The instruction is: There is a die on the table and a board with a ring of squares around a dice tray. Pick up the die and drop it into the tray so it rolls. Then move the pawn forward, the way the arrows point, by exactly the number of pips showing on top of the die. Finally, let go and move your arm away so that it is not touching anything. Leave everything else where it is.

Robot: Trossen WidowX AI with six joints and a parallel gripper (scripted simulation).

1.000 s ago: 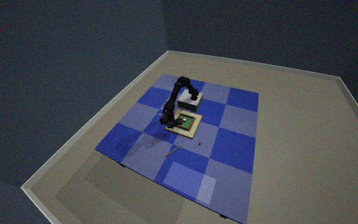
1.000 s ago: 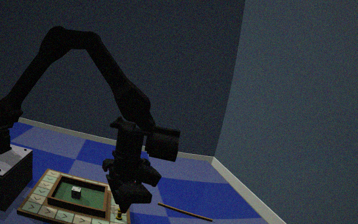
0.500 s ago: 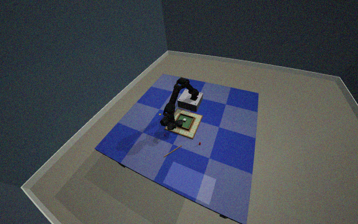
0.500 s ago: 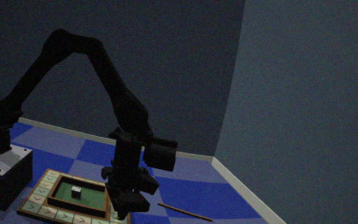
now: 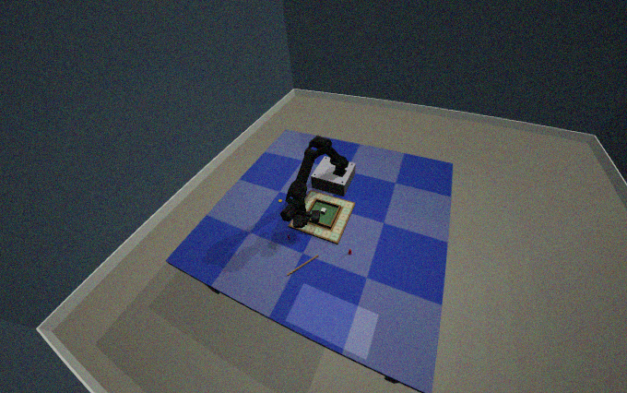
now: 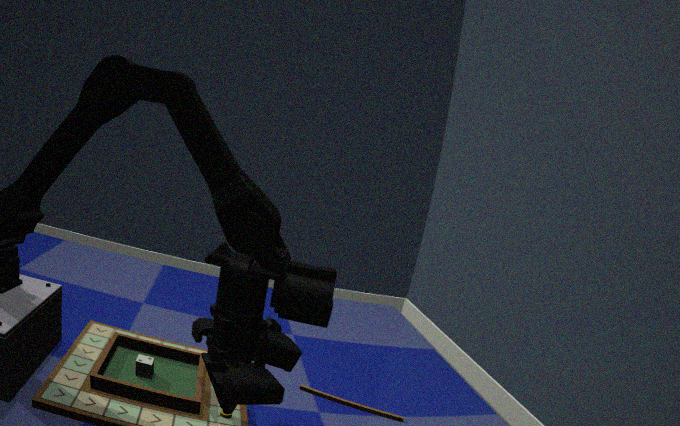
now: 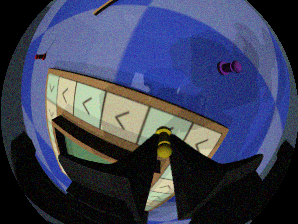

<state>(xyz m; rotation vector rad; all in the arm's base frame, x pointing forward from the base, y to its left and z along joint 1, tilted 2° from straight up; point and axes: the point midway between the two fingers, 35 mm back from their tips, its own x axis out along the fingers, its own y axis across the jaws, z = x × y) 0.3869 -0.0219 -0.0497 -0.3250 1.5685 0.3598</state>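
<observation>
Now: the magenta pawn 100 mm ahead of my gripper tip, 30 mm to the right of it and 10 mm below it. From my gripper tip the other things lie so: white die 130 mm behind, 50 mm to the left, 10 mm above; then green dice tray 120 mm behind, 50 mm to the left, 10 mm below; then yellow pawn 10 mm above.
</observation>
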